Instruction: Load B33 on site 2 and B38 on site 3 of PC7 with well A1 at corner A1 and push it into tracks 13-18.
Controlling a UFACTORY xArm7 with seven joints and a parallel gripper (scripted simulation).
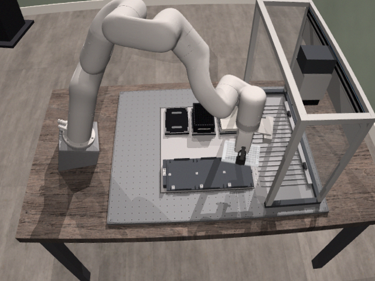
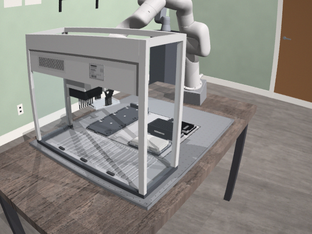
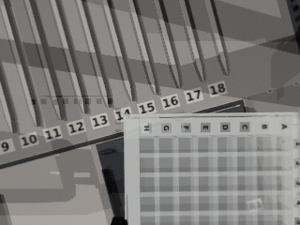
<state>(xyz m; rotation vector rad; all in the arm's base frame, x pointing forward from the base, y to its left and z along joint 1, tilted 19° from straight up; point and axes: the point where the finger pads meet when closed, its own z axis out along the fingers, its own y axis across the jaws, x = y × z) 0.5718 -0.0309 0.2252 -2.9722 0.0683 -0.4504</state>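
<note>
My gripper is now 1 cm above the 96-well plate B38. Also, from my hand: cream 384-well plate B33: 5 cm behind, 25 cm to the left, 12 cm below; then dark carrier PC7: 11 cm behind, 2 cm to the right, 12 cm below; then frame post: 12 cm ahead, 12 cm to the right, 11 cm above.
</note>
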